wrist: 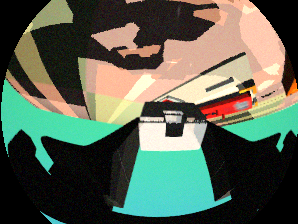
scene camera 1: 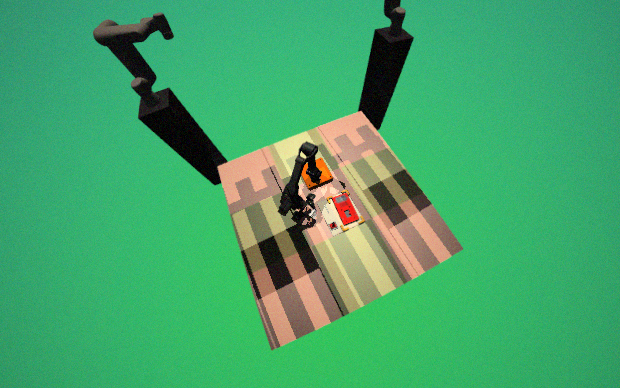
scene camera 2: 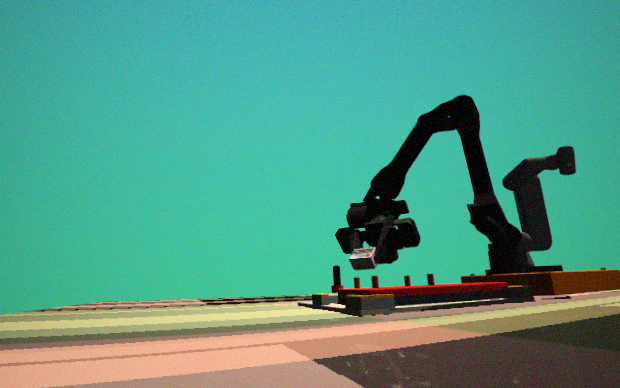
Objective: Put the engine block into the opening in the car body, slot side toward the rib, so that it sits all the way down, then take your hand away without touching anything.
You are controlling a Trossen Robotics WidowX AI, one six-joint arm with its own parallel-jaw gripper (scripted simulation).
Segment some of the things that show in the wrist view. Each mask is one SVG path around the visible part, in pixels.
My gripper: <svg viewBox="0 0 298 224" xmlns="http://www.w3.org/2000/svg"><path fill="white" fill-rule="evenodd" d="M8 157L17 180L36 208L64 224L249 224L265 208L282 183L293 157L297 136L293 131L289 131L279 152L277 143L281 139L281 133L266 139L263 137L261 140L250 141L208 121L201 149L208 165L214 201L231 196L231 200L202 212L184 216L180 214L170 217L141 217L113 212L113 206L124 208L140 147L140 116L134 117L116 132L113 131L89 145L65 143L53 137L41 136L41 144L53 160L48 172L35 156L36 145L25 131L19 131L13 136L11 143L8 144Z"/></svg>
An engine block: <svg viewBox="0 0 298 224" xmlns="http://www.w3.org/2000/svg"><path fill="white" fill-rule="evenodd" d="M145 101L140 119L138 119L140 151L182 151L182 149L193 151L193 149L200 149L206 127L208 127L208 121L206 121L206 116L198 109L196 104Z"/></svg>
A red car body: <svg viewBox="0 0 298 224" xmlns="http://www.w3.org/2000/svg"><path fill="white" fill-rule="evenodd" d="M250 89L247 89L247 92L239 93L237 91L230 93L230 95L227 93L226 96L218 97L218 99L197 104L197 107L204 113L206 120L221 116L222 119L225 119L225 115L230 115L230 113L251 109Z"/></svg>
